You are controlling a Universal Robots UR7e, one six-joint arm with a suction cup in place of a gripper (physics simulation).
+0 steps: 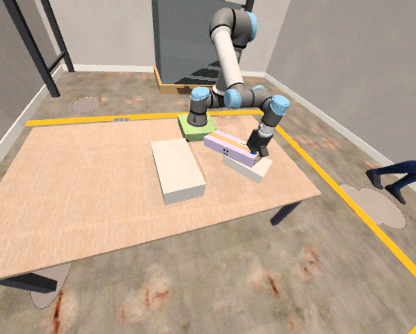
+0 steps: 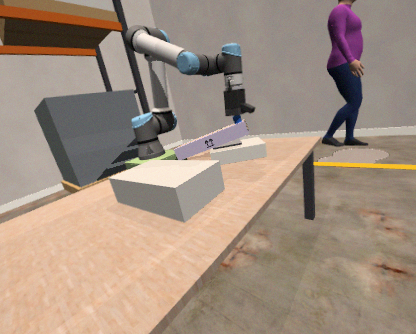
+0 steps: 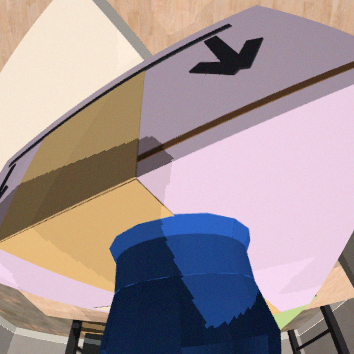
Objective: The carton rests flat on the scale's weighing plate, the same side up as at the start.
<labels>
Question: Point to a lilac carton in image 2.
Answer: At 232, 132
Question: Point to a pale block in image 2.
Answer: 177, 189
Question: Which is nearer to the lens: the lilac carton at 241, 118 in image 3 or the scale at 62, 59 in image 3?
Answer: The lilac carton.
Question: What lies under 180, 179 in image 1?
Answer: A pale block.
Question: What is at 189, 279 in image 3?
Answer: My suction cup.
</labels>
